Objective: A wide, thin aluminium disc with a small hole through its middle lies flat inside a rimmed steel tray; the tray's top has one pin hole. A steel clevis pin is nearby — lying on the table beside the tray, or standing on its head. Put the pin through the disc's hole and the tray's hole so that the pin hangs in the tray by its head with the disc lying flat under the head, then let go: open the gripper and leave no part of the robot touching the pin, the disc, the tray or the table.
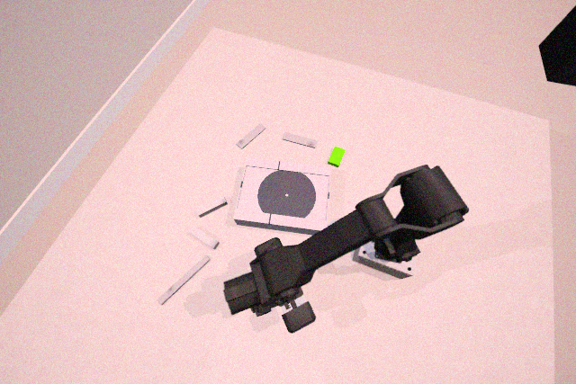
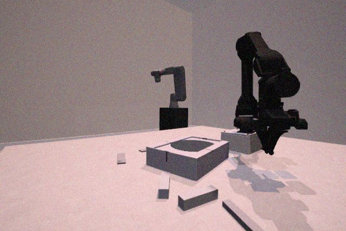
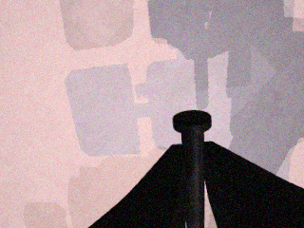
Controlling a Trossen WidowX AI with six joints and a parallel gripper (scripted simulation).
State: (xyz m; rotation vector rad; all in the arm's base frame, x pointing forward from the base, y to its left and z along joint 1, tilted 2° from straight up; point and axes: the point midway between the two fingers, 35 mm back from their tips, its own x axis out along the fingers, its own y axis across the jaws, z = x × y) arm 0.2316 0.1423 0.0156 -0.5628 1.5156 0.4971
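Right now my gripper tip is 23 cm to the left of the dark disc, 5 cm short of it and 1 cm above it. From my gripper tip the other things lie so: steel pin 1 cm to the right, 1 cm behind, 1 cm above; then rimmed tray 23 cm to the right, 6 cm ahead, 2 cm below; then bar 26 cm ahead, 6 cm below, 4 cm to the left.
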